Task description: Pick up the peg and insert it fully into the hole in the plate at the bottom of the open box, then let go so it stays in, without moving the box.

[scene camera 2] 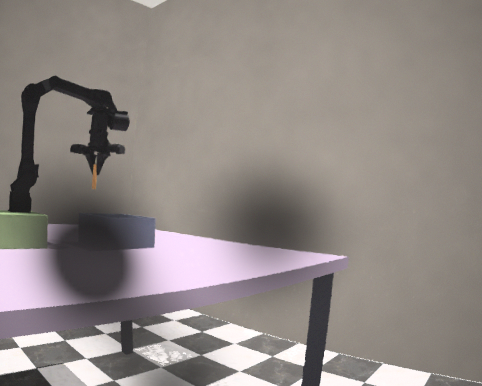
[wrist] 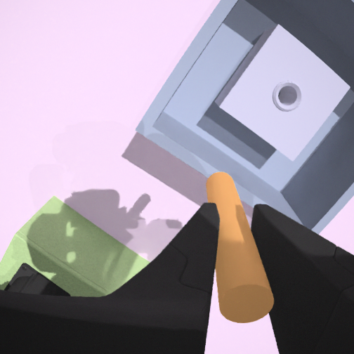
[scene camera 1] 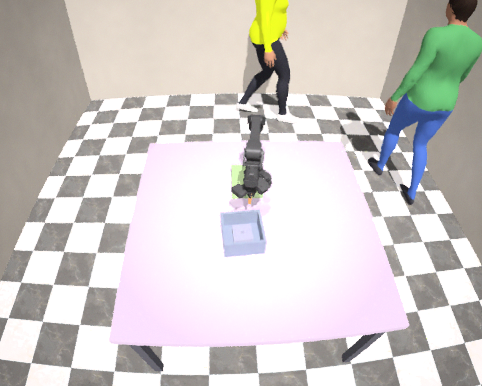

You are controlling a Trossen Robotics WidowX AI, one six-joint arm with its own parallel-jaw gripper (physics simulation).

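Frame: origin at the arm's base, x back, y right, z up, level; centimetres.
Where they show: gripper, between the fingertips: (scene camera 2: 95, 175) (scene camera 1: 251, 196); arm's base, origin of its link: (scene camera 2: 19, 211).
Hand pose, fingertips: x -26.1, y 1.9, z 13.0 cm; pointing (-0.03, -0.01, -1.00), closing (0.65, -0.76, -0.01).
Note:
Things, the pixels of their top centre, and the offset from my fingertips. Level surfaces: height alone.
- orange peg, centre of its top: (scene camera 2: 95, 164) (scene camera 1: 250, 190) dx +0.6, dy +0.5, dz +3.4 cm
- blue box, centre of its top: (scene camera 2: 116, 215) (scene camera 1: 242, 226) dx -7.1, dy +3.5, dz -12.9 cm
- pale square plate, centre of its top: (scene camera 1: 242, 231) dx -7.1, dy +3.5, dz -16.6 cm
- pink table, height of its surface: dz -22.7 cm
The orange peg (scene camera 1: 249, 201) (scene camera 2: 94, 182) (wrist: 235, 245) is held between the fingers of my gripper (scene camera 1: 249, 195) (scene camera 2: 95, 171) (wrist: 233, 215), which is shut on it. In scene camera 2 the peg hangs roughly upright, with its lower end well above the blue box (scene camera 1: 244, 248) (scene camera 2: 125, 232) (wrist: 187, 69). In scene camera 1 the gripper is behind the box's far wall. A pale square plate (scene camera 1: 237, 236) (wrist: 260, 75) lies at the bottom of the open box. Its round, ringed hole (wrist: 287, 95) is unfilled. The plate is hidden in scene camera 2.
A green block (scene camera 1: 237, 176) (scene camera 2: 22, 231) (wrist: 95, 240) stands under the arm's base, behind the box. Both stand on the pink table (scene camera 1: 325, 300) (scene camera 2: 225, 265) (wrist: 75, 75). Two people, in yellow (scene camera 1: 272, 22) and green (scene camera 1: 437, 70), are beyond the table. Dark blurs partly cover scene camera 2.

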